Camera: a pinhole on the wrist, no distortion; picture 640 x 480 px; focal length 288.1 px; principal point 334.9 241.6 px. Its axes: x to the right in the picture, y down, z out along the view. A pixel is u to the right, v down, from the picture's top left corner.
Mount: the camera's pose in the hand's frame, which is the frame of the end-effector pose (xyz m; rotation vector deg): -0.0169 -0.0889 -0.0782 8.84 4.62 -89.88
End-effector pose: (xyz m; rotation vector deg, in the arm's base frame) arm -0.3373 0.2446 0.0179 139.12 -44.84 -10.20
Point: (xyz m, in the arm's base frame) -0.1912 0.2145 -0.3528
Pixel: 426.0 360.7
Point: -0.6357 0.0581 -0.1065
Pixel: 24.8 139.9
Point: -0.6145 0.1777 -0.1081
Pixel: 77.3 65.5
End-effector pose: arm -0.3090 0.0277 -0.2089 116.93 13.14 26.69
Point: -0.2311 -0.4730 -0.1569
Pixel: 34.7 204.9
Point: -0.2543 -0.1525 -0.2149
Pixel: 64.2 258.6
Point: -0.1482 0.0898 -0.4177
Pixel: 480.0 454.6
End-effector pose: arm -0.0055 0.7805 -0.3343 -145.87 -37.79 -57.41
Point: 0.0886 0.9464 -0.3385
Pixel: 291.0 434.4
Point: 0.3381 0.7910 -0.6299
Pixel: 87.4 278.9
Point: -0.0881 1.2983 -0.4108
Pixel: 589.9 304.6
